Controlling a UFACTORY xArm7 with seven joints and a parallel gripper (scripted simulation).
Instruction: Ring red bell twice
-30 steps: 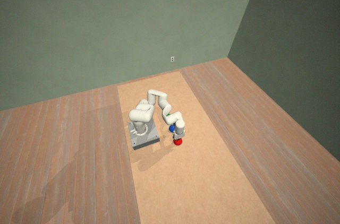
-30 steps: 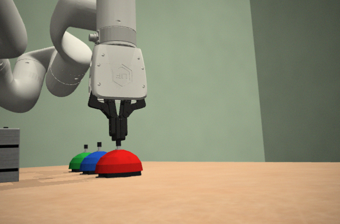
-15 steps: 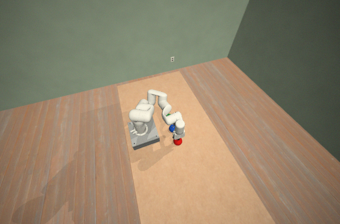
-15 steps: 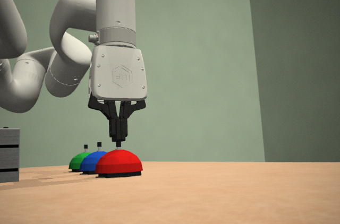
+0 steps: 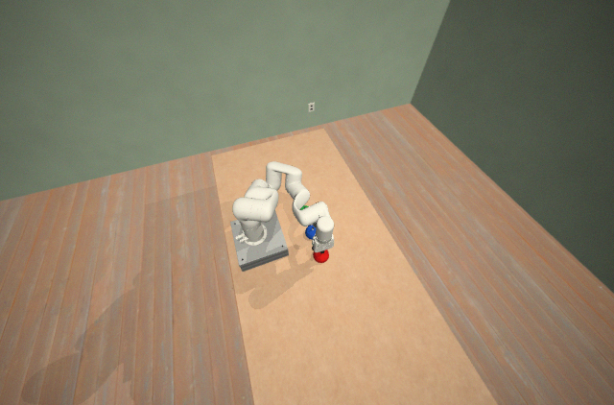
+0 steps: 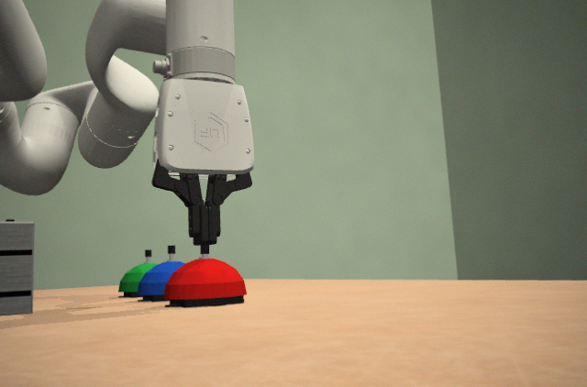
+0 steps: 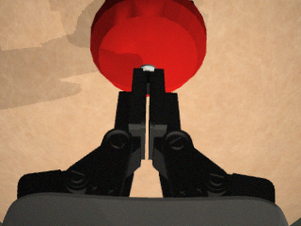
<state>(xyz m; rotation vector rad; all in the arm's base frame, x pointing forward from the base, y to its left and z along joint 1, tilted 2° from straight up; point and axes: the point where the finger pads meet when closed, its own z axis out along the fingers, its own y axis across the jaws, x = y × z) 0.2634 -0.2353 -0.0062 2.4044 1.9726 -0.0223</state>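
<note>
My hand is 40 mm above the red bell. Also, from my hand: blue bell: 130 mm to the left, 40 mm below, 30 mm ahead; green bell: 260 mm to the left, 50 mm ahead, 40 mm below.
</note>
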